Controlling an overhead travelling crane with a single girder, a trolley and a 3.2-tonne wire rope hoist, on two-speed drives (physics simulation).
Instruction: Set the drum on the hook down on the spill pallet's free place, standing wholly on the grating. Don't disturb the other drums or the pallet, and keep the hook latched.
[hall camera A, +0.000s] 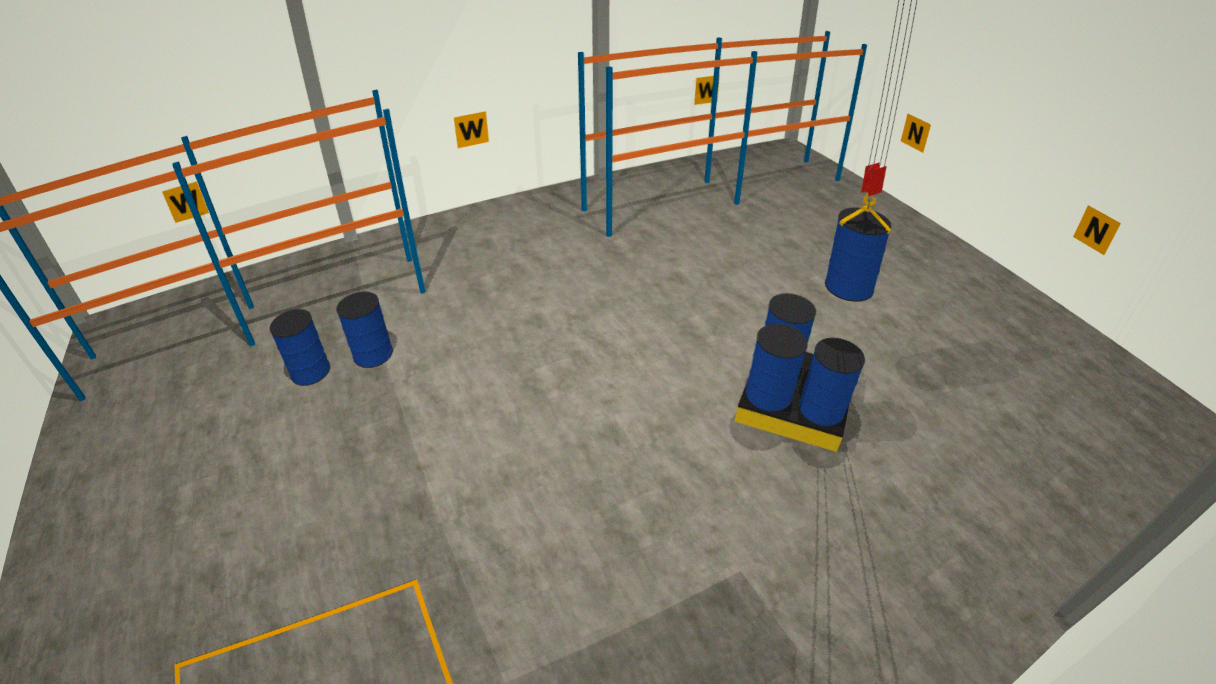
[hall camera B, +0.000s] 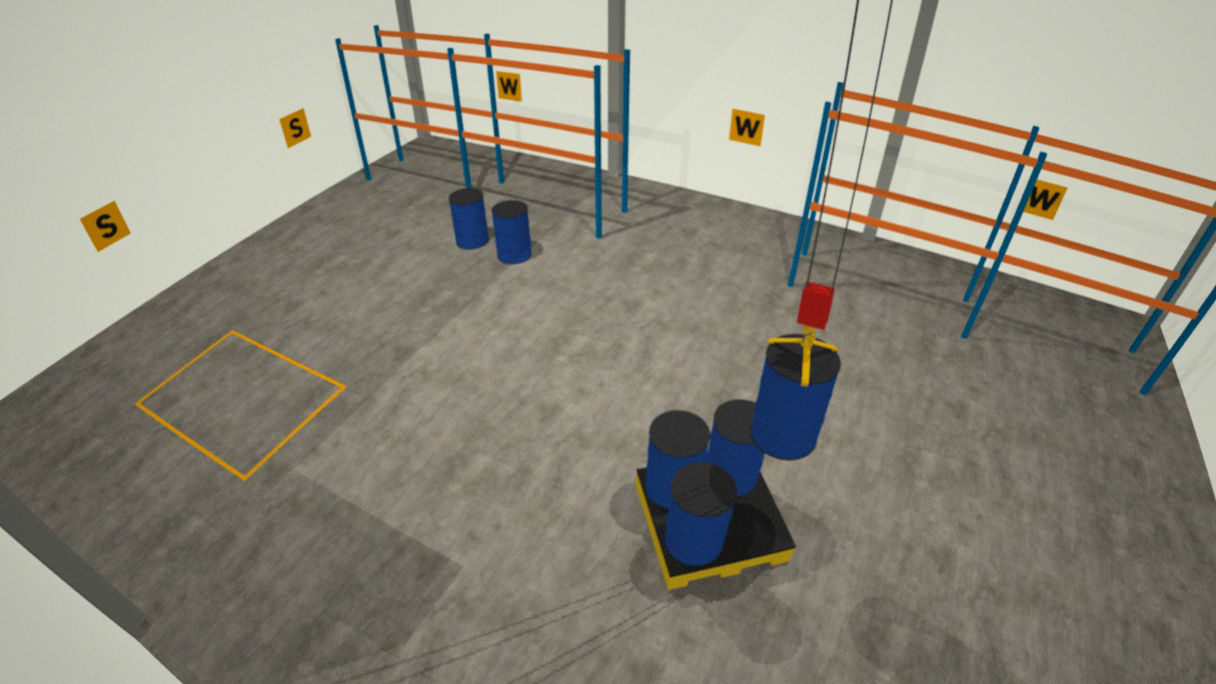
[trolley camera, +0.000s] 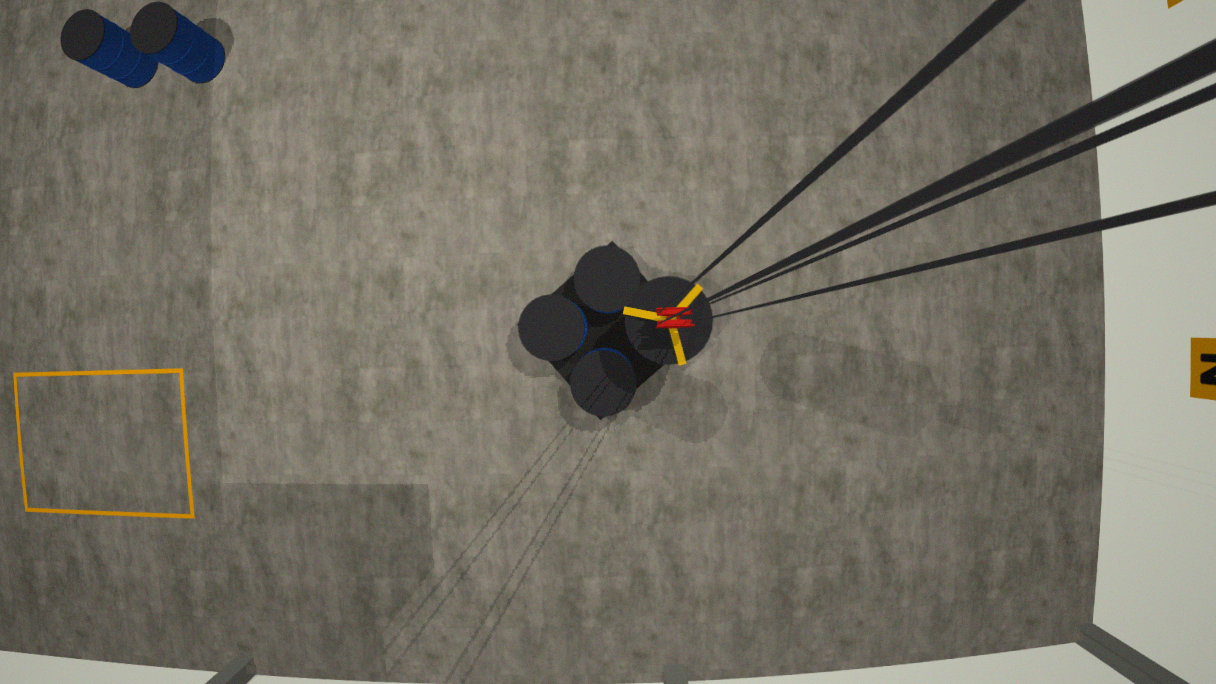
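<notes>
The blue drum on the hook (hall camera A: 855, 259) (hall camera B: 792, 408) (trolley camera: 693, 336) hangs upright in the air. My gripper, the hook with its yellow three-armed grab (hall camera A: 867, 209) (hall camera B: 807, 342) (trolley camera: 671, 318), is shut on its rim. The latch is too small to make out. The spill pallet (hall camera A: 786, 428) (hall camera B: 735, 564) has a yellow side and black grating. Three blue drums (hall camera A: 775, 374) (hall camera B: 701, 518) (trolley camera: 552, 327) stand on it. The free place is the grating at its right in the trolley view, partly hidden there by the hanging drum; a dark shadow lies on it in hall camera B.
Two more blue drums (hall camera A: 365, 330) (hall camera B: 511, 232) (trolley camera: 178, 42) stand on the floor near a blue and orange rack (hall camera A: 225, 263) (hall camera B: 598, 153). A second rack (hall camera A: 608, 153) (hall camera B: 1003, 246) stands along the W wall. A yellow rectangle (hall camera A: 297, 624) (hall camera B: 289, 359) (trolley camera: 97, 372) is marked on the floor.
</notes>
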